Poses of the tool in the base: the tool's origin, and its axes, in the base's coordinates. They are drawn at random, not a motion.
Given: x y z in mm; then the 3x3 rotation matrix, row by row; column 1 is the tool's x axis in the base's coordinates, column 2 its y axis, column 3 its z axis. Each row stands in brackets.
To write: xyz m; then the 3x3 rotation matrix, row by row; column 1 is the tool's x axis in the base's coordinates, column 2 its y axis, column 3 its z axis. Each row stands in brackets. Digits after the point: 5 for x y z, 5 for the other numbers.
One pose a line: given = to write
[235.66 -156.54 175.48], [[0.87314 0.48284 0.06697], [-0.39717 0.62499 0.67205], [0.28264 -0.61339 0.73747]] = [0.23566 -0.15654 0.17548], [[0.87314 0.48284 0.06697], [-0.39717 0.62499 0.67205], [0.28264 -0.61339 0.73747]]
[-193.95 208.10 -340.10], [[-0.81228 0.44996 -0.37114], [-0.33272 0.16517 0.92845], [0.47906 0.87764 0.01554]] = [-0.19395 0.20810 -0.34010], [[-0.81228 0.44996 -0.37114], [-0.33272 0.16517 0.92845], [0.47906 0.87764 0.01554]]
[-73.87 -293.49 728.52], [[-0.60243 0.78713 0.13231], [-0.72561 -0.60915 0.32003], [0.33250 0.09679 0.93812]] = [-0.07387 -0.29349 0.72852], [[-0.60243 0.78713 0.13231], [-0.72561 -0.60915 0.32003], [0.33250 0.09679 0.93812]]
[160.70 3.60 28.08], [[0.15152 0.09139 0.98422], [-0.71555 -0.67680 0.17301], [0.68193 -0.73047 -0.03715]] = [0.16070 0.00360 0.02808], [[0.15152 0.09139 0.98422], [-0.71555 -0.67680 0.17301], [0.68193 -0.73047 -0.03715]]
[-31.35 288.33 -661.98], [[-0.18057 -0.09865 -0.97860], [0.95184 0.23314 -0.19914], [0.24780 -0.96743 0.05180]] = [-0.03135 0.28833 -0.66198], [[-0.18057 -0.09865 -0.97860], [0.95184 0.23314 -0.19914], [0.24780 -0.96743 0.05180]]
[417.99 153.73 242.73], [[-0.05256 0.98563 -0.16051], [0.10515 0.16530 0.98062], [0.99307 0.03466 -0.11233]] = [0.41799 0.15373 0.24273], [[-0.05256 0.98563 -0.16051], [0.10515 0.16530 0.98062], [0.99307 0.03466 -0.11233]]
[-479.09 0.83 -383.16], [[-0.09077 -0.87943 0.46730], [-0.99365 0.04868 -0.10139], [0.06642 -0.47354 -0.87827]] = [-0.47909 0.00083 -0.38316], [[-0.09077 -0.87943 0.46730], [-0.99365 0.04868 -0.10139], [0.06642 -0.47354 -0.87827]]
